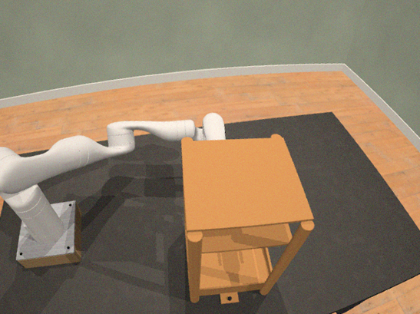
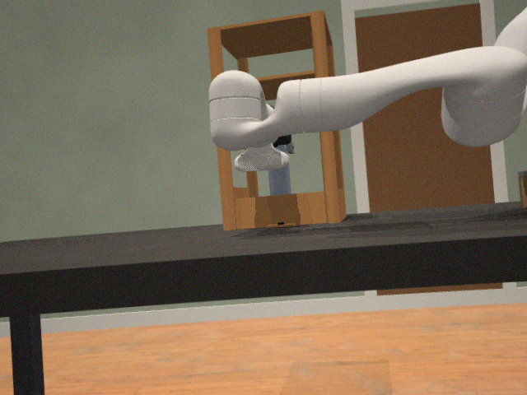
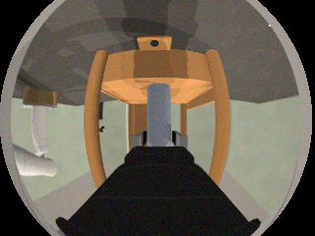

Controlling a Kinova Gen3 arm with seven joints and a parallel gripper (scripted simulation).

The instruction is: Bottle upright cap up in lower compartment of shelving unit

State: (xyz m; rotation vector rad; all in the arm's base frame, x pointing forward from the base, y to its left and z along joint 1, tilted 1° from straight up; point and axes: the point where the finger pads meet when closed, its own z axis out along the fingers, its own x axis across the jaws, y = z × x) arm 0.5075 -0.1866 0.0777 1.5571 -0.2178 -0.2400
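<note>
Now: hand 2 cm below the bottle. Also, from my hand: shelving unit 6 cm to the right, 4 cm above, 2 cm behind.
</note>
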